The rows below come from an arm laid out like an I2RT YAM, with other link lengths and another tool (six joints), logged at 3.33 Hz.
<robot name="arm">
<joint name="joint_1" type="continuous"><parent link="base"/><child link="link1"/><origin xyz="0.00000 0.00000 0.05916"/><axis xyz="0 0 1"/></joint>
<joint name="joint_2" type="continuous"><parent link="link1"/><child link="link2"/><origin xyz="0.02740 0.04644 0.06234"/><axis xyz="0 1 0"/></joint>
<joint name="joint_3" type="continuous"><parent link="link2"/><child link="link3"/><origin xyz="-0.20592 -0.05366 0.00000"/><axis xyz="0 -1 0"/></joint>
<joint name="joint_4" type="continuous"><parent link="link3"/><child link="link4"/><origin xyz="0.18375 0.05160 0.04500"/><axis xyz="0 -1 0"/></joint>
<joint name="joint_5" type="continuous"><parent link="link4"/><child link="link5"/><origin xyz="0.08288 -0.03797 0.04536"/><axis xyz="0 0 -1"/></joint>
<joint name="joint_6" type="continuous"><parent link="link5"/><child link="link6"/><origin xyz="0.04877 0.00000 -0.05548"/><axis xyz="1 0 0"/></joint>
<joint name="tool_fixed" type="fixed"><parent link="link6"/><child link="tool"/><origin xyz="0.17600 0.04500 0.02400" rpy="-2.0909 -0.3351 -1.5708"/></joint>
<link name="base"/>
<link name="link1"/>
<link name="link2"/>
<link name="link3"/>
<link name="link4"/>
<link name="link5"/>
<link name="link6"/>
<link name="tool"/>
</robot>
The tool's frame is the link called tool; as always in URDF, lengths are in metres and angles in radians. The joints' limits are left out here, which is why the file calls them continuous.
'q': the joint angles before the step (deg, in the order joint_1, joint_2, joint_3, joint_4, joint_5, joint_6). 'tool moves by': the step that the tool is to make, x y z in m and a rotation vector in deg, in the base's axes. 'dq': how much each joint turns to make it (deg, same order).
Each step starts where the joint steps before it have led.
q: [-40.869, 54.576, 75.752, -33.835, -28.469, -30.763]
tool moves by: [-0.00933, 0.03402, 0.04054, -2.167, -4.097, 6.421]
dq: [0.439, -0.164, 7.216, -2.901, -6.068, -0.087]
